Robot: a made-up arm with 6 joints. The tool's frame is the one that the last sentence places.
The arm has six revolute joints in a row. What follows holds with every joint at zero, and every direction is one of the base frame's. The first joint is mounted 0.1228 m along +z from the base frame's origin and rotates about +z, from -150.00 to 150.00 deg. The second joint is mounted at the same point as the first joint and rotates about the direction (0.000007, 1, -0.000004), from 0.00 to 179.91 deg. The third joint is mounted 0.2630 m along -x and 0.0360 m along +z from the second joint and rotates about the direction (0.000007, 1, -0.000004), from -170.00 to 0.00 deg. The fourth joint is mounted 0.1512 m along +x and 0.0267 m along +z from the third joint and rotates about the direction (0.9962, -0.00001, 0.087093), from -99.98 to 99.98 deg. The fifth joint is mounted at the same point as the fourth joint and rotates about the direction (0.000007, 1, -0.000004), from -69.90 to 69.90 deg. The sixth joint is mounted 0.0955 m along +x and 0.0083 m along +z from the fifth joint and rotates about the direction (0.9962, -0.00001, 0.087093), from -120.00 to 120.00 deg. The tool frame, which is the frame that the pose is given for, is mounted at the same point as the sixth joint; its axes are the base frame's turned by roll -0.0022, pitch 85.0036 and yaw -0.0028 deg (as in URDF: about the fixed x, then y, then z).
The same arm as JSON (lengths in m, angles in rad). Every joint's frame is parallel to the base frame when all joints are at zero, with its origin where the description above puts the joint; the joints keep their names.
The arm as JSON. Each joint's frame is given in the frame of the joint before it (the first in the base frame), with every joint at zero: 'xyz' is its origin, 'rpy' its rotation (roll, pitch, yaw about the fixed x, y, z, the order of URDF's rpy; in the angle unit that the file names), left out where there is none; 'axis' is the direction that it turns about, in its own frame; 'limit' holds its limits. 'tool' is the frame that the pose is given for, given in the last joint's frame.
{"units": {"length": "m", "angle": "rad"}, "joints": [
  {"name": "joint 1", "type": "revolute", "origin": {"xyz": [0.0, 0.0, 0.1228]}, "axis": "+z", "limit": {"lower": -2.618, "upper": 2.618}},
  {"name": "joint 2", "type": "revolute", "origin": {"xyz": [0.0, 0.0, 0.0]}, "axis": "+y", "limit": {"lower": 0.0, "upper": 3.14}},
  {"name": "joint 3", "type": "revolute", "origin": {"xyz": [-0.263, 0.0, 0.036]}, "axis": "+y", "limit": {"lower": -2.9671, "upper": 0.0}},
  {"name": "joint 4", "type": "revolute", "origin": {"xyz": [0.1512, 0.0, 0.0267]}, "axis": [0.9962, 0.0, 0.0871], "limit": {"lower": -1.745, "upper": 1.745}},
  {"name": "joint 5", "type": "revolute", "origin": {"xyz": [0.0, 0.0, 0.0]}, "axis": "+y", "limit": {"lower": -1.22, "upper": 1.22}},
  {"name": "joint 6", "type": "revolute", "origin": {"xyz": [0.0955, 0.0, 0.0083]}, "axis": [0.9962, 0.0, 0.0871], "limit": {"lower": -2.0944, "upper": 2.0944}}
], "tool": {"origin": {"xyz": [0.0, 0.0, 0.0], "rpy": [0.0, 1.4836, 0.0]}}}

